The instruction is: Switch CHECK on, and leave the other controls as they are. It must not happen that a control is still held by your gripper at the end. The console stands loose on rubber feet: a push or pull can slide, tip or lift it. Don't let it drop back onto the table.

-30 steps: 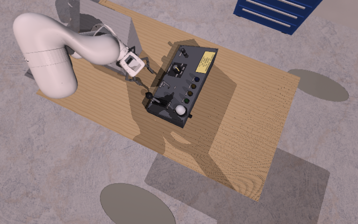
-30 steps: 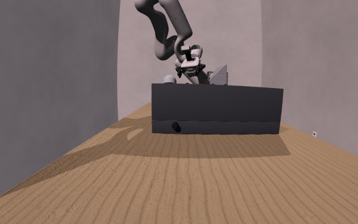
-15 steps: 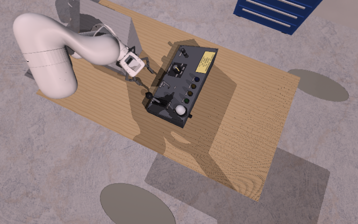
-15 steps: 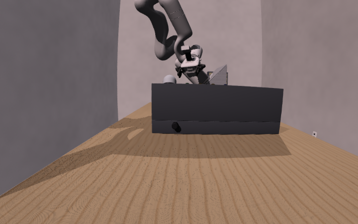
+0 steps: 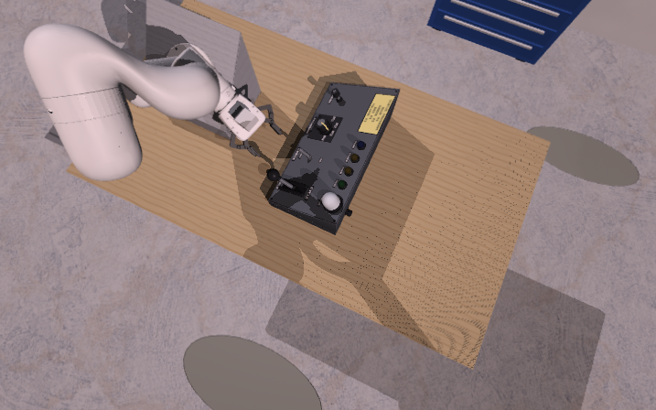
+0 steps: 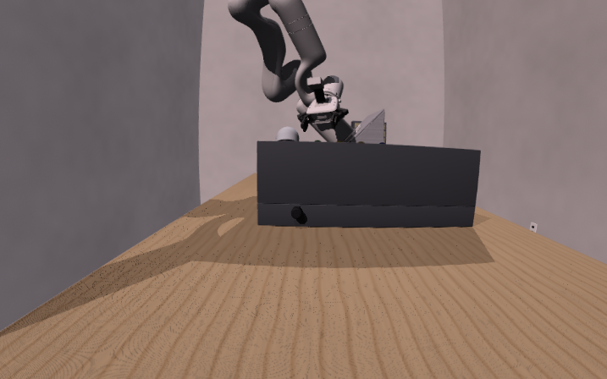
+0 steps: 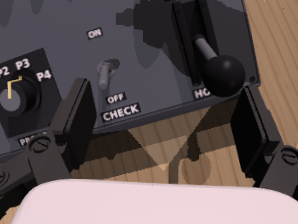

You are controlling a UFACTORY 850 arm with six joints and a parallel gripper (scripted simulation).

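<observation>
Now: the check toggle 12 cm below my hand, 9 cm ahead of it and 6 cm to the left of it. The rest, counted from my hand: black-knobbed lever: 11 cm below, 7 cm ahead, 6 cm to the right; then dark console: 14 cm below, 12 cm to the left, 12 cm ahead; then rotary selector: 18 cm to the left, 12 cm below, 10 cm ahead.
</observation>
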